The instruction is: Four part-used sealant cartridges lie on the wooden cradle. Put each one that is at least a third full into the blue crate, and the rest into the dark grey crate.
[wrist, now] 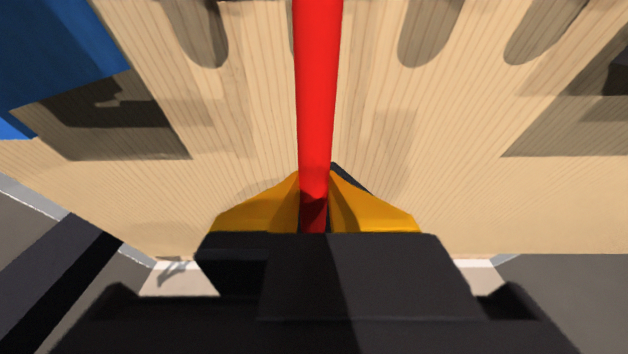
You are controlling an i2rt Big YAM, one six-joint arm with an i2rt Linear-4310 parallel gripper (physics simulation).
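Frame: origin at the arm's base, x ahead, y left, z up, level; centimetres.
Where they show: gripper, fingertip midpoint: (pixel 313 177).
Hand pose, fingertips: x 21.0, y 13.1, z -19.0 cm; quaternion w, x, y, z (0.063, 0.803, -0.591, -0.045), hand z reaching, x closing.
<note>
After its pixels a point has its place.
My gripper (pixel 313 177) {y 13.1, x 21.0, z -19.0 cm} has yellow fingers and is shut on a long, thin red rod (pixel 318 90) {y 14.8, x 27.0, z -18.7 cm}. The rod runs from between the fingertips up the middle of the wrist view and out of the top edge; its far end is hidden. Part of the blue crate (pixel 55 45) {y 34.2, x 21.5, z -26.7 cm} shows at the upper left, to the left of the gripper and apart from it. A dark piece (pixel 619 75) at the right edge may be the dark grey crate. The cartridges and the wooden cradle cannot be made out in the wrist view.
Several round-ended shadows lie on the light wooden table top (pixel 465 200) {y -22.4, x 11.8, z -31.8 cm} near the top edge, with broader shadows at both sides. A dark bar (pixel 50 280) crosses the lower left corner. The table's near edge runs behind the gripper body.
</note>
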